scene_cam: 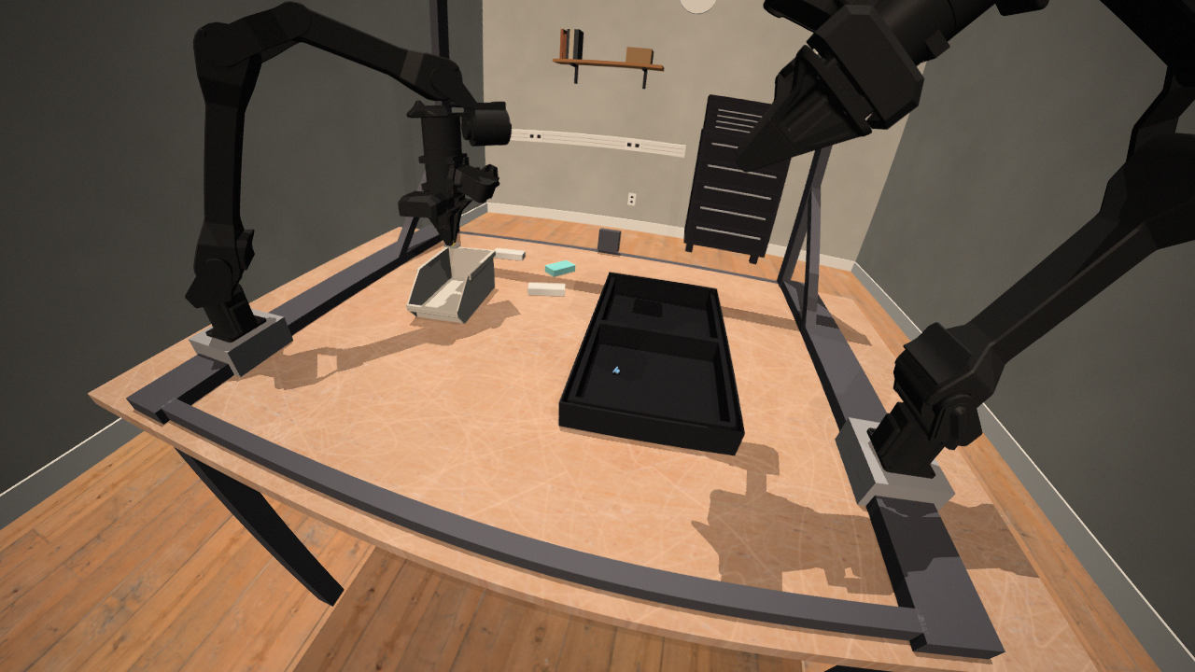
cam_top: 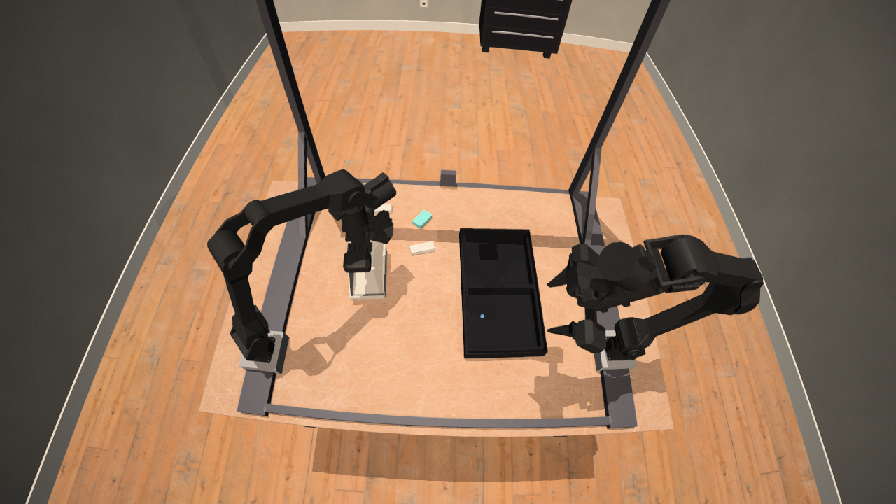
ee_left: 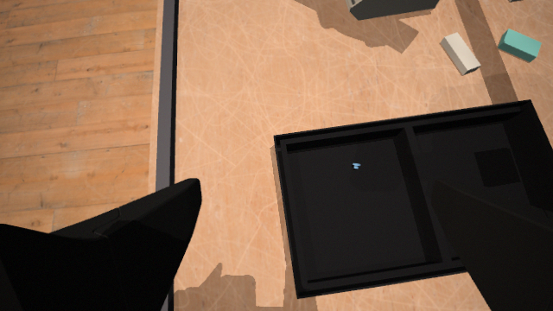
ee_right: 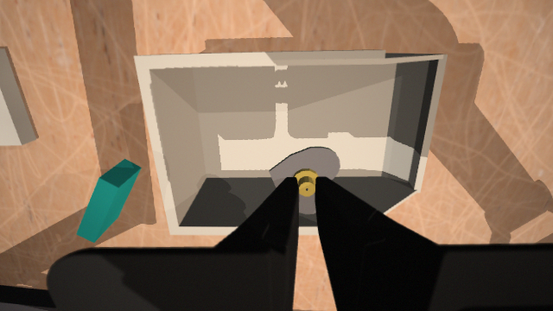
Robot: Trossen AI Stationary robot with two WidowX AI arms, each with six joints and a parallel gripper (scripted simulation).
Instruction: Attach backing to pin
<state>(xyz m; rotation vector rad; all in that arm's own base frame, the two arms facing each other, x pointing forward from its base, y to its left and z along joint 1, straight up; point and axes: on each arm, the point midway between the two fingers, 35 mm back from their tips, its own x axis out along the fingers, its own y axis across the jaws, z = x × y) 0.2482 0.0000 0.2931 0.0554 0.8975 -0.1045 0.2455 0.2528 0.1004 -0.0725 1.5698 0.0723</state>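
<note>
My right hand is 30 mm above the heart-shaped pin. Round my right hand: grey bin: 100 mm below, 10 mm ahead; then yellow backing: 30 mm below; then cream block: 150 mm to the left, 140 mm below, 80 mm behind.
</note>
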